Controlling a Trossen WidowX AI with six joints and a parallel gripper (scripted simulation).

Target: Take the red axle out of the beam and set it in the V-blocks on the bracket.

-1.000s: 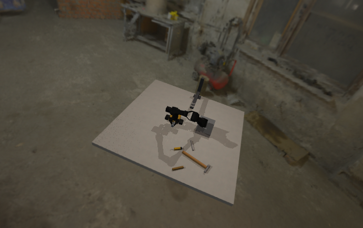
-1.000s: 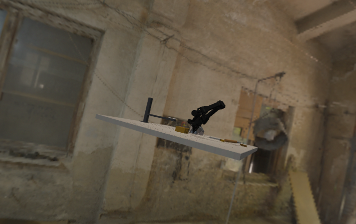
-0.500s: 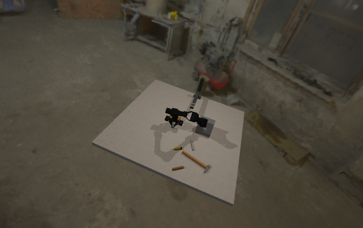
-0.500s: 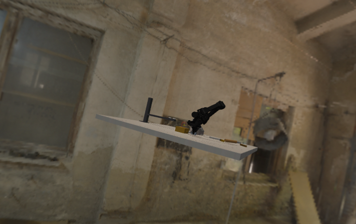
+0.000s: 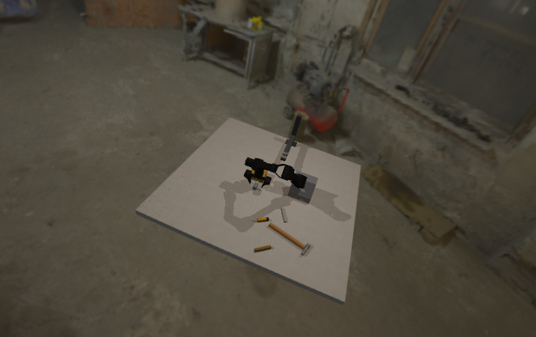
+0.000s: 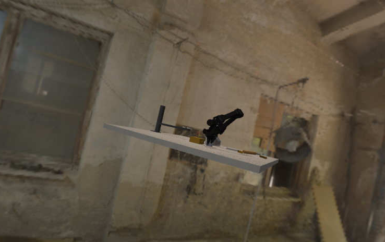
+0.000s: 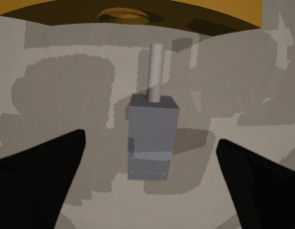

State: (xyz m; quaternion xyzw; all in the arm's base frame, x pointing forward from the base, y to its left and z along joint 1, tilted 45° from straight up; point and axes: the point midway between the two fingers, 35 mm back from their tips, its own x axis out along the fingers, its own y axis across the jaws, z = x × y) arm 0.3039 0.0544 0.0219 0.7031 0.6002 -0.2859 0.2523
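Right now the grey-blue block is 20 mm to the right of my gripper tip and 10 mm below it. Round my gripper tip: grey bar 230 mm behind, 180 mm to the left, 10 mm below; yellow-orange block 120 mm to the right, 10 mm ahead; yellow-black tool 280 mm to the left, 100 mm behind, 10 mm below.
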